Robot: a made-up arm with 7 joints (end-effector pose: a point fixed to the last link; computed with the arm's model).
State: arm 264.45 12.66 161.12 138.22 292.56 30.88 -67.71
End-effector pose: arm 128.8 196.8 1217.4 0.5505 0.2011 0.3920 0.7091
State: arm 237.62 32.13 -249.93 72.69 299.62 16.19 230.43
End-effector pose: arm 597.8 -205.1 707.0 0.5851 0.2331 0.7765 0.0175
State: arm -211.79 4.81 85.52 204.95 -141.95 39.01 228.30
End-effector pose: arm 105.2 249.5 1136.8 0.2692 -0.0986 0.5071 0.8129
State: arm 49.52 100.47 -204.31 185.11 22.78 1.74 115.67
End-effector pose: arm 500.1 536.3 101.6 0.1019 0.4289 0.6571 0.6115
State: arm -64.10 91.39 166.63 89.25 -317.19 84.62 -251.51
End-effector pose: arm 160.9 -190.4 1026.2 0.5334 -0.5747 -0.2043 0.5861
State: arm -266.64 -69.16 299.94 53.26 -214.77 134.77 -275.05
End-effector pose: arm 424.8 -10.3 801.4 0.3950 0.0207 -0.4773 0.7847
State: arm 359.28 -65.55 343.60 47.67 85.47 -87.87 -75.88
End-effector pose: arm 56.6 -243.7 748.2 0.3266 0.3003 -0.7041 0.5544
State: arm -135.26 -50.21 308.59 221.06 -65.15 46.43 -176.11
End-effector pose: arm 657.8 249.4 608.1 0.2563 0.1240 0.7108 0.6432
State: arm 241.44 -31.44 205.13 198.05 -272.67 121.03 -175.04
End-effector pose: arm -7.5 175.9 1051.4 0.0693 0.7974 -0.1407 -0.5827
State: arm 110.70 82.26 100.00 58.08 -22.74 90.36 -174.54
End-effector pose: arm -452.4 -259.3 433.6 0.4187 0.7998 0.3792 0.2029
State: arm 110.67 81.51 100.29 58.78 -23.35 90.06 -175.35
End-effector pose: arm -458.8 -255.9 435.8 0.4133 0.8047 0.3812 0.1906
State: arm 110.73 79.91 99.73 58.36 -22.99 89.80 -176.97
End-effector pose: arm -456.0 -259.1 428.7 0.4062 0.8034 0.3908 0.1917
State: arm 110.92 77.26 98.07 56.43 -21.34 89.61 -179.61
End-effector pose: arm -440.7 -269.6 408.9 0.3985 0.7934 0.4088 0.2112
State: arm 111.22 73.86 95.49 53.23 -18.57 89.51 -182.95
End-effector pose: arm -414.1 -282.6 378.3 0.3933 0.7749 0.4288 0.2471
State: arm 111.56 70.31 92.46 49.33 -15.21 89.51 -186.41
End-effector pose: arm -380.7 -292.6 343.3 0.3930 0.7507 0.4434 0.2922
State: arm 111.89 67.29 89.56 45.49 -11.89 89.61 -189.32
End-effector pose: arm -346.9 -297.7 311.9 0.3978 0.7257 0.4489 0.3369
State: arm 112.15 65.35 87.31 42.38 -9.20 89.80 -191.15
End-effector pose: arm -318.5 -299.5 290.0 0.4053 0.7045 0.4472 0.3733
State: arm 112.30 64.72 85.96 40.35 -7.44 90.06 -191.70
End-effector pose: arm -299.1 -300.8 279.2 0.4126 0.6896 0.4424 0.3982
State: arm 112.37 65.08 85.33 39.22 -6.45 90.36 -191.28
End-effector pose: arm -287.3 -302.8 276.5 0.4185 0.6798 0.4375 0.4140
